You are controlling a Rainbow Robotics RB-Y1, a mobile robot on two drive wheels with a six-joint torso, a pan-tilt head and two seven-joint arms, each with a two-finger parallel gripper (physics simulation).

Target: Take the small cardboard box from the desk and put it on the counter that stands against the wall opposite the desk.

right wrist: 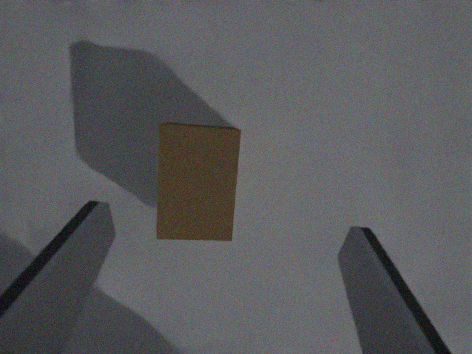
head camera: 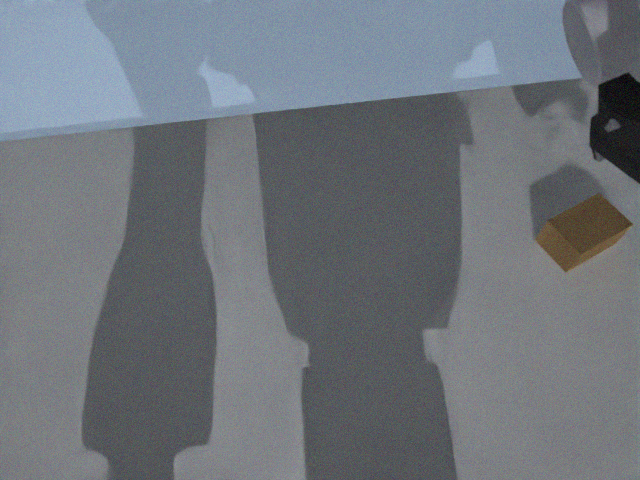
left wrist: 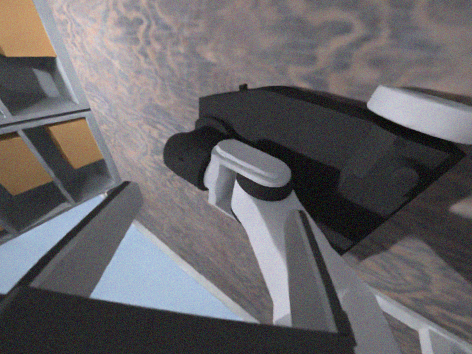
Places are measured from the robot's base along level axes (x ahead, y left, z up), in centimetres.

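Pixels of known places: left gripper, fingertip midpoint: [left wrist: 214,204]; right gripper, fingertip midpoint: [right wrist: 229,229].
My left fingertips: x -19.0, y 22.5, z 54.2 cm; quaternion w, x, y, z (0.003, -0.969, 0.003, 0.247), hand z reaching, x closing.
Note:
Behind a point stands the place of what it marks.
The small cardboard box [head camera: 586,229] @[x 66.0, y -33.0, z 77.1 cm] [right wrist: 197,182] @[x 67.2, y -34.0, z 77.1 cm] lies on the grey desk [head camera: 516,403] @[x 45.9, y -20.0, z 72.1 cm] [right wrist: 400,125] @[x 51.8, y -47.5, z 72.1 cm], at the right of the head camera view. In the right wrist view it shows beyond the fingertips, left of the middle between them. My right gripper [right wrist: 229,229] @[x 65.9, y -35.0, z 86.7 cm] is open and empty, above the desk and apart from the box. In the head camera view its dark body shows at the right edge, up from the box; its fingertips are not visible there. My left gripper [left wrist: 214,204] @[x -19.0, y 22.5, z 54.2 cm] is open, with nothing between its fingers, over the robot's base and the floor. The counter cannot be made out.
A light blue wall [head camera: 336,46] @[x 104.5, y -3.0, z 79.1 cm] stands along the desk's far edge. In the left wrist view the robot's dark base [left wrist: 300,120] @[x -21.7, y 18.3, z 17.0 cm] stands on the patterned floor [left wrist: 150,60] @[x -104.4, y 17.5, z 0.1 cm], and a grey shelf unit [left wrist: 75,114] @[x -209.4, y -39.6, z 13.7 cm] with orange-brown boxes stands at the left. Shadows fall across the desk.

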